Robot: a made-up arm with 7 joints. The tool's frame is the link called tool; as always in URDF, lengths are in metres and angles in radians. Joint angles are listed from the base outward.
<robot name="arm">
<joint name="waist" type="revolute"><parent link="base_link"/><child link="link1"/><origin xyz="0 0 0"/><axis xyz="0.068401 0.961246 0.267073"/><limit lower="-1.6" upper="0.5"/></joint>
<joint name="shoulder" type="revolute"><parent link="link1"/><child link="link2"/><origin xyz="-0.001 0.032 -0.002"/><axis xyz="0.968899 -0.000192 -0.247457"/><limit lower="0" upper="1.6"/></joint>
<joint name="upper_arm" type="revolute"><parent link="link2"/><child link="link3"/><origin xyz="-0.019 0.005 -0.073"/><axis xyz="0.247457 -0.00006 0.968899"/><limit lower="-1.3" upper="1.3"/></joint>
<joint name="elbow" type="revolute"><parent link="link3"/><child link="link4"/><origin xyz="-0.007 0 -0.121"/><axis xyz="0.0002 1 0.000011"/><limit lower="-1.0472" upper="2.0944"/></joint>
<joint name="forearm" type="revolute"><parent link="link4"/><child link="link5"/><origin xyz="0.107 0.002 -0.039"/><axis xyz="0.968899 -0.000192 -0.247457"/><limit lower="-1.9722" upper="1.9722"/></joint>
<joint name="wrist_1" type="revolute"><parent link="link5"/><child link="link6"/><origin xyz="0.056 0 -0.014"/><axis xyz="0.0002 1 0.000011"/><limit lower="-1.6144" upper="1.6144"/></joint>
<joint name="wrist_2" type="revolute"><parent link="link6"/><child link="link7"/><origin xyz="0.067 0 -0.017"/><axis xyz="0.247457 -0.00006 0.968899"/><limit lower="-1.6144" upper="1.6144"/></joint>
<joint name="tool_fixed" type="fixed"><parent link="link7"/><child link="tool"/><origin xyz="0 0 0" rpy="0 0.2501 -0.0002"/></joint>
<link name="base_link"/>
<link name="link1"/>
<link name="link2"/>
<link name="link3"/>
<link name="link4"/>
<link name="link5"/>
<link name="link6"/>
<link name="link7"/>
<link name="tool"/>
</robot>
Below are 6 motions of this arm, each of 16 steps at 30 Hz.
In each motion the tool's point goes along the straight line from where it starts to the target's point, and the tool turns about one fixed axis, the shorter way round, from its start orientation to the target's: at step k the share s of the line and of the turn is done. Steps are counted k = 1, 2, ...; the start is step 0. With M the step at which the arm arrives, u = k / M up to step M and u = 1 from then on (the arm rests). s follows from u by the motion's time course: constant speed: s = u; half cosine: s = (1 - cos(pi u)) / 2; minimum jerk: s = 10 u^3 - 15 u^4 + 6 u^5.
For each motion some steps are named. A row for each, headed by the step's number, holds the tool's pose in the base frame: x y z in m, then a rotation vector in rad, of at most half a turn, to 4 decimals.
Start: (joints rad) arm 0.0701 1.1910 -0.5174 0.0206 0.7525 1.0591 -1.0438
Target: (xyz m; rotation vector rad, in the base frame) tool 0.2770 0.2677 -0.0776 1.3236 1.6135 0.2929
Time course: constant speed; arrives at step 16
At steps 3, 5, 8, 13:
3: 0.1755 0.2498 -0.1931 1.3484 1.9126 -0.2154
5: 0.1911 0.2526 -0.1753 1.3487 1.8703 -0.1338
8: 0.2145 0.2567 -0.1487 1.3463 1.8043 -0.0137
13: 0.2536 0.2636 -0.1042 1.3348 1.6874 0.1803

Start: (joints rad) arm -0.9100 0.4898 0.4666 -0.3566 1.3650 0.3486 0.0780
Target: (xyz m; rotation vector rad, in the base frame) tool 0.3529 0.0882 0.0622 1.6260 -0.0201 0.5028
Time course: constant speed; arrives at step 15
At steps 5, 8, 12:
5: 0.2804 0.1345 0.0831 1.4345 -0.3796 1.0713
8: 0.3021 0.1206 0.0768 1.5042 -0.2718 0.9043
12: 0.3311 0.1021 0.0685 1.5808 -0.1279 0.6767

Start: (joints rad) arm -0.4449 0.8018 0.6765 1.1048 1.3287 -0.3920 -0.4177
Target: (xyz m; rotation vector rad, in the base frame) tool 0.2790 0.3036 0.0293 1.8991 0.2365 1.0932
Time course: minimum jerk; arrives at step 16
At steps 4, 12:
4: 0.2040 0.3421 -0.1913 1.3651 0.9851 -0.1064
12: 0.2703 0.3080 0.0038 1.8625 0.3410 0.9528

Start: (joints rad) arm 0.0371 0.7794 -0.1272 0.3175 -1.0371 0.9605 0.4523
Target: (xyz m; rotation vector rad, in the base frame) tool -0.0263 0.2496 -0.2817 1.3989 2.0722 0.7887
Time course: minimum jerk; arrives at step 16
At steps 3, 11, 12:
3: 0.1115 0.1980 -0.3066 0.0987 1.6126 0.4770
11: -0.0002 0.2398 -0.2864 1.1333 2.0195 0.7369
12: -0.0113 0.2440 -0.2844 1.2450 2.0442 0.7594

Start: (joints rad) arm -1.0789 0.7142 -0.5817 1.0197 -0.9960 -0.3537 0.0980
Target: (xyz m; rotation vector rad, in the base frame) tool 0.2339 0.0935 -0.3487 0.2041 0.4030 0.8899
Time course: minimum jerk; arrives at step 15
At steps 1, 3, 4, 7, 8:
1: 0.3912 0.1564 -0.1253 0.0177 -0.0957 0.2023
3: 0.3824 0.1529 -0.1377 0.0280 -0.0686 0.2408
4: 0.3724 0.1489 -0.1520 0.0399 -0.0371 0.2853
7: 0.3226 0.1290 -0.2228 0.0989 0.1193 0.5040
8: 0.3029 0.1211 -0.2507 0.1222 0.1816 0.5900

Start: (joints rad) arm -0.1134 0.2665 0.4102 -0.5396 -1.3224 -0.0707 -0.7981
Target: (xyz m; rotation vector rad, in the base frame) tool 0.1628 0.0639 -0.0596 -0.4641 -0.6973 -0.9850
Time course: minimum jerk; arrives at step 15
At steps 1, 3, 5, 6, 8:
1: 0.2063 0.1472 -0.0815 -0.6320 -0.9379 -0.7468
3: 0.2039 0.1426 -0.0802 -0.6229 -0.9250 -0.7606
5: 0.1973 0.1299 -0.0769 -0.5979 -0.8891 -0.7981
6: 0.1926 0.1209 -0.0746 -0.5800 -0.8636 -0.8244
8: 0.1819 0.1005 -0.0692 -0.5390 -0.8047 -0.8832

